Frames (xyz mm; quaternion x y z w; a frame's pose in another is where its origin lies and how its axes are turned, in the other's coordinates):
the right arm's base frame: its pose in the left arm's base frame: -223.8 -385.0 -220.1 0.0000 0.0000 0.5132 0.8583
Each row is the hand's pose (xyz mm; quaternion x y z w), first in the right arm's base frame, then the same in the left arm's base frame.
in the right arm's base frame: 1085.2 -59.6 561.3 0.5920 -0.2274 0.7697 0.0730
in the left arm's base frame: 342.3 542.8 341.2 -0.6248 -0.1086 -0.6981 0.3324
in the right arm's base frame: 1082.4 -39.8 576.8 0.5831 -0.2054 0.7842 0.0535
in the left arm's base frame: 323.5 549.7 356.7 -0.6059 -0.1229 -0.7005 0.3565
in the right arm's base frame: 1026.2 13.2 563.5 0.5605 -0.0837 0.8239 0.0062
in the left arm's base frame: 250.3 525.2 343.4 -0.5240 -0.2158 -0.7103 0.4175
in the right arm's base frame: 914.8 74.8 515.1 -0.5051 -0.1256 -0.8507 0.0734
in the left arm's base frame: 143.3 456.3 295.0 -0.3691 -0.3670 -0.6925 0.4996
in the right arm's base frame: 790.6 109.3 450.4 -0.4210 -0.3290 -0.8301 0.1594
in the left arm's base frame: 54.1 363.2 230.3 -0.1925 -0.4984 -0.6307 0.5628
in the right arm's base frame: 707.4 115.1 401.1 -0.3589 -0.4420 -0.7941 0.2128
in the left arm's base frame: 9.6 292.6 181.0 -0.0812 -0.5635 -0.5723 0.5901
